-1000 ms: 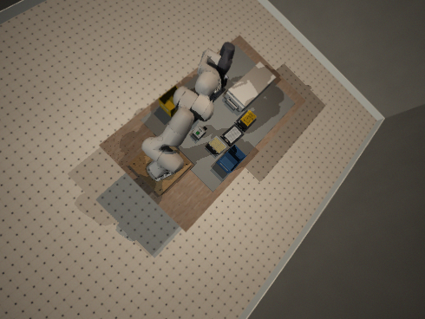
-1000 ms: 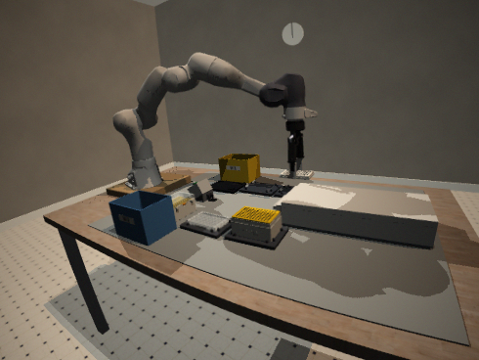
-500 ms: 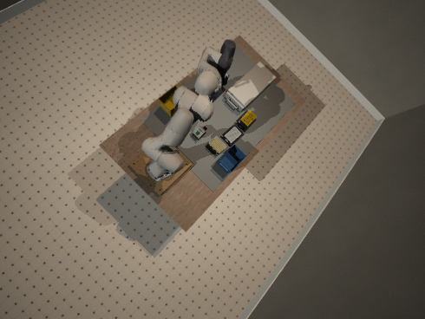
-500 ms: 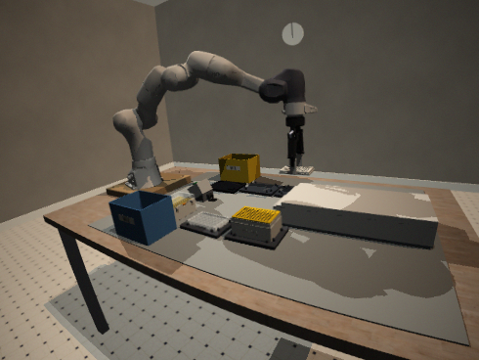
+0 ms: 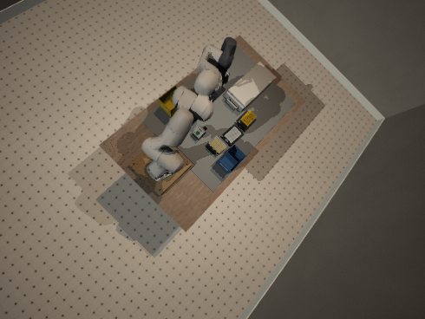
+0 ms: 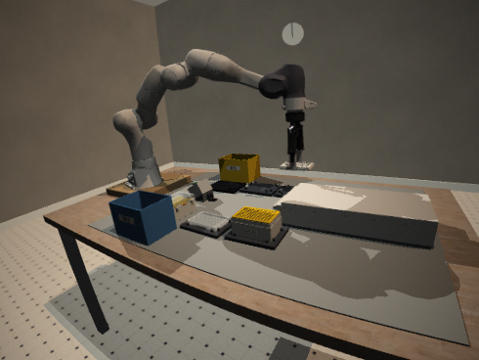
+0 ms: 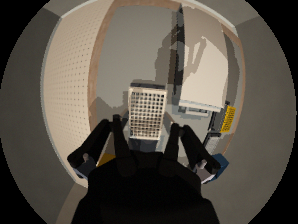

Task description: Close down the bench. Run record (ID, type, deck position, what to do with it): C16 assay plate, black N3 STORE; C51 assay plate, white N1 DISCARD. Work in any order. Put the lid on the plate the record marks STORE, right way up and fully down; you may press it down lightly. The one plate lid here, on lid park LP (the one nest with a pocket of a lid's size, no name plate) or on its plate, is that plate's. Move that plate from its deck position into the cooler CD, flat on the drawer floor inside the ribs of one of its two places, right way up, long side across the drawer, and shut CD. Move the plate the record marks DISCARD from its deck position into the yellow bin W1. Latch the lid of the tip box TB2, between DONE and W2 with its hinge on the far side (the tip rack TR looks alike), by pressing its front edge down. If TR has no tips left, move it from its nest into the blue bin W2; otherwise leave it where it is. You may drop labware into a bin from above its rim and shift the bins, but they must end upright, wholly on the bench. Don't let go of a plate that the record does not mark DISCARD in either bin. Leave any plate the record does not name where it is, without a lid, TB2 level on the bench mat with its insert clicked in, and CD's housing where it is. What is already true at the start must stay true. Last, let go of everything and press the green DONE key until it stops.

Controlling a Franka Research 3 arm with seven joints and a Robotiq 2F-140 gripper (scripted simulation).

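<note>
My gripper is now 37 cm past the yellow bin W1, 8 cm to the right of it and 10 cm above it. Round my hand: white assay plate: 2 cm below; then cooler drawer: 17 cm ahead, 17 cm to the right, 12 cm below; then grey plate lid: 14 cm ahead, 18 cm to the right, 12 cm below.
</note>
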